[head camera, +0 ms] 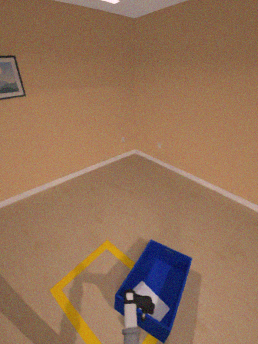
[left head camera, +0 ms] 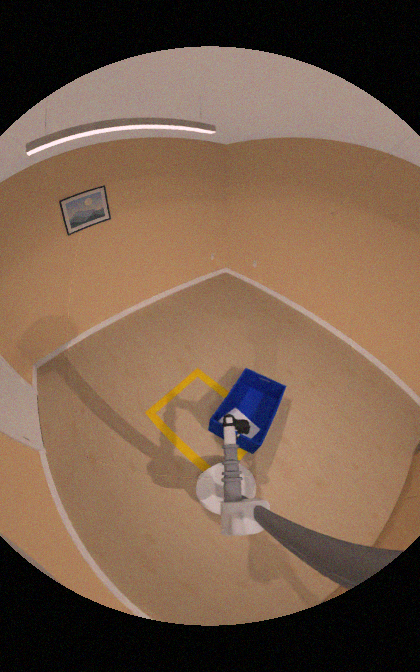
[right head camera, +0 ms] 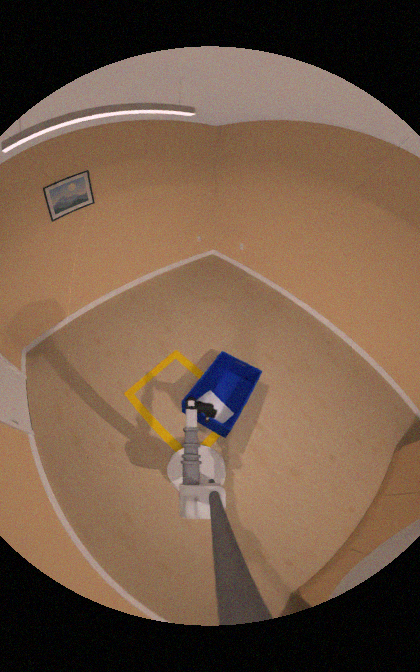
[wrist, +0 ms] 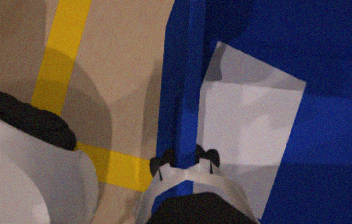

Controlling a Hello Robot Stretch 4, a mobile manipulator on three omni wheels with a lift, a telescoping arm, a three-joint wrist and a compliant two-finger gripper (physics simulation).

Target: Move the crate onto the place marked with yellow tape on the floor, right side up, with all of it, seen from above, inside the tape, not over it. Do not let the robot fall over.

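Observation:
The blue crate [head camera: 159, 272] [left head camera: 254, 400] [right head camera: 230, 382] [wrist: 184, 125] is upright, with a pale sheet [head camera: 157, 306] [wrist: 250, 125] inside. Its height above the floor is hard to tell. In the head views it covers part of the right side of the yellow tape outline [head camera: 81, 267] [left head camera: 174, 392] [right head camera: 152, 374] [wrist: 70, 25], with much of the crate beyond that side. Its long sides are turned relative to the tape. My gripper [head camera: 143, 314] [wrist: 183, 159] is shut on the crate's near wall, one finger on each side. The arm and base hide part of the outline's near end.
The round white base [left head camera: 227, 487] [right head camera: 196, 467] stands at the near corner of the tape. White baseboards [head camera: 75, 175] meet in a corner beyond the crate. A wooden surface [right head camera: 370, 520] shows at the lower right. A picture [left head camera: 85, 210] hangs on the left wall.

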